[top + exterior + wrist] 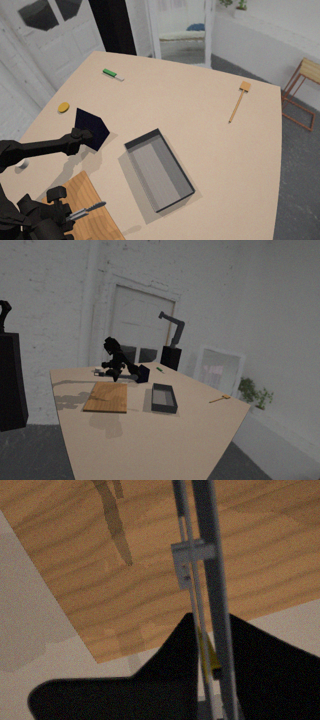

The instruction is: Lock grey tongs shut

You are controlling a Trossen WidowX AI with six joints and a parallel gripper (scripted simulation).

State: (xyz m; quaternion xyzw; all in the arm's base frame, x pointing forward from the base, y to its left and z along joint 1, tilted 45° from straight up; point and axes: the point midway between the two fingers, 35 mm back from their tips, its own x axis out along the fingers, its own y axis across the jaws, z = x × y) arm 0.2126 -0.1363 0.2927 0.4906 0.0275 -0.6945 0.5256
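The yellow slider is 4 cm above my gripper tip and 1 cm to the right of it. Round my gripper tip: grey roasting tin (32 cm to the left, 14 cm ahead, 10 cm below); white cylinder (49 cm behind, 11 cm below, 2 cm to the left); wooden board (12 cm below, 4 cm behind, 2 cm to the right).
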